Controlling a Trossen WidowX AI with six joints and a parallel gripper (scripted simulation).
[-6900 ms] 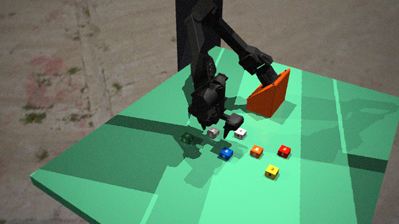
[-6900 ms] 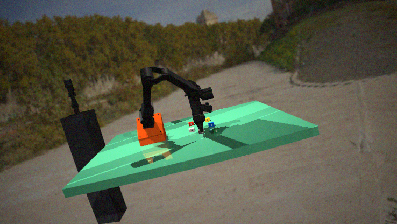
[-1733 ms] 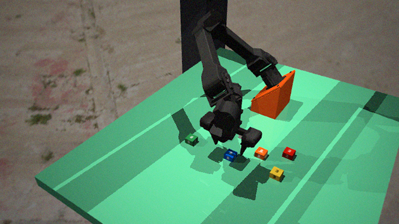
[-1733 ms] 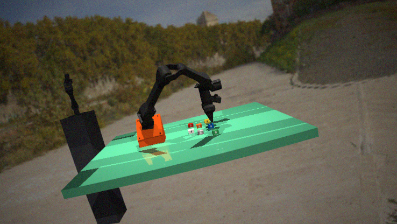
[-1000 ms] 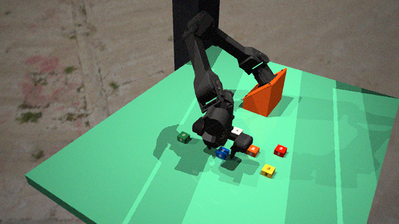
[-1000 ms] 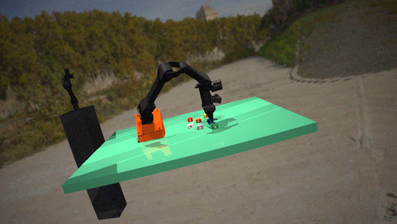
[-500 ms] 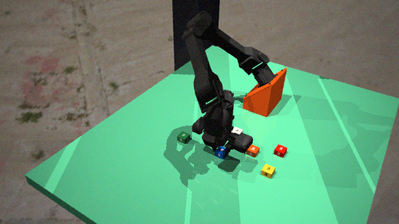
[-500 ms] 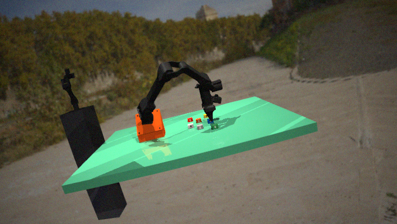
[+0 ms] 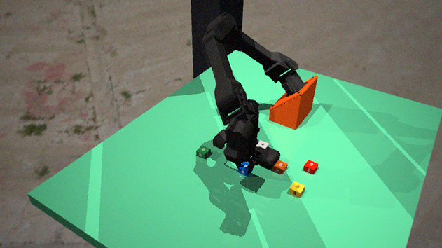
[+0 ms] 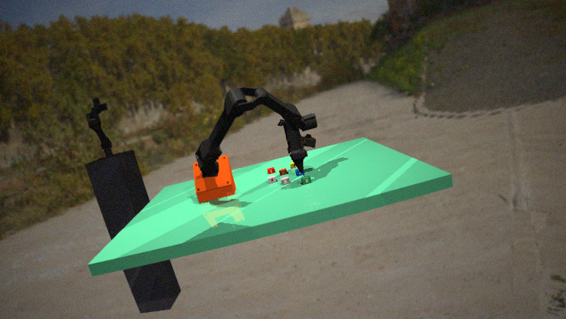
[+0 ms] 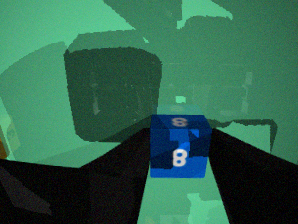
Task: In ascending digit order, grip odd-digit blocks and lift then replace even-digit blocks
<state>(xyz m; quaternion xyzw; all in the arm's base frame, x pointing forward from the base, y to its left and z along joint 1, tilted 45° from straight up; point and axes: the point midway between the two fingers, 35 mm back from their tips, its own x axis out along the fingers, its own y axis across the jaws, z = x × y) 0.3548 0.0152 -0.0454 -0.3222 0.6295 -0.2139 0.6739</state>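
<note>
Now: gripper tip 80 mm past the orange block and 70 mm to the right of it. From my gripper tip the other things lie so: grey block 90 mm to the right, 60 mm behind; then blue block 10 mm behind; then white block 120 mm behind, 20 mm to the right.
</note>
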